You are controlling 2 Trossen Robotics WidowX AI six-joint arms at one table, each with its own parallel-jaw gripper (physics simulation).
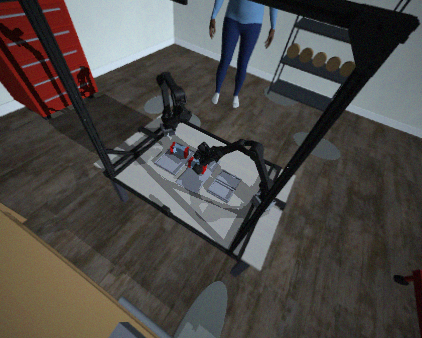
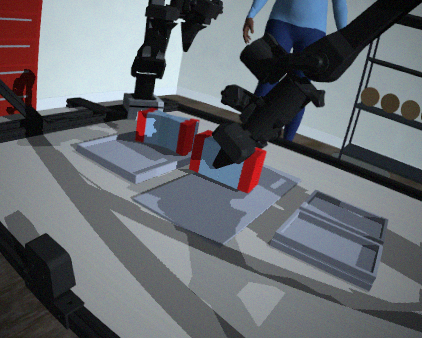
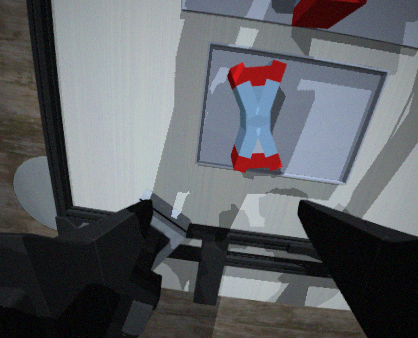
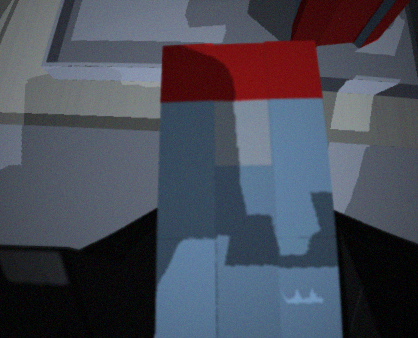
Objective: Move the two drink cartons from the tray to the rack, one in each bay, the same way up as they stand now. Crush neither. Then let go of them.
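Where they show: left gripper, fingertip midpoint: (image 1: 177, 127) (image 2: 174, 52) (image 3: 226, 206); right gripper, fingertip midpoint: (image 2: 221, 162) (image 4: 236, 208); left arm's base, link origin: (image 1: 167, 126) (image 2: 143, 97).
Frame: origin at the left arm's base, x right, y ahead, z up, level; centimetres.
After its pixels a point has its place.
Note:
Two light-blue drink cartons have red ends. One carton (image 1: 179, 149) {x 1.1, y 27.3, z 0.7 cm} (image 2: 166, 129) {x 1.0, y 27.5, z -0.8 cm} (image 3: 256, 117) {x -0.1, y 26.3, z 1.8 cm} stands at the back of the grey tray (image 1: 164, 162) {x 13.6, y 30.3, z -5.0 cm} (image 2: 109, 157) {x 13.9, y 33.3, z -5.0 cm} (image 3: 335, 134) {x 12.5, y 32.9, z -5.0 cm}; from above its middle looks pinched in. The other carton (image 1: 197, 165) (image 2: 223, 174) {x -3.9, y 46.5, z -2.5 cm} (image 4: 248, 167) {x -4.2, y 42.9, z 2.7 cm} is on the flat grey mat (image 1: 189, 182) {x 4.1, y 52.6, z -5.1 cm} (image 2: 193, 208) {x 3.7, y 52.7, z -5.2 cm}. My right gripper (image 1: 199, 164) {x -4.7, y 43.6, z -1.6 cm} (image 2: 223, 159) {x -4.7, y 43.6, z -1.6 cm} (image 4: 236, 208) {x -4.7, y 43.6, z -1.6 cm} grips it from above, a finger against each side. My left gripper (image 1: 169, 131) (image 2: 189, 37) (image 3: 226, 206) {x -0.5, y 20.4, z 15.4 cm} is open and empty, high behind the tray. The two-bay rack (image 1: 226, 184) {x -18.0, y 64.3, z -4.1 cm} (image 2: 320, 265) {x -8.0, y 69.8, z -5.0 cm} lies to the right, empty.
Black frame rails (image 3: 254, 251) edge the table, and slanted black posts (image 1: 310, 141) {x 3.1, y 102.8, z 78.9 cm} rise at its corners. A person (image 1: 240, 50) stands behind the table. A dark shelf unit (image 1: 310, 67) and a red cabinet (image 1: 62, 60) stand by the walls.

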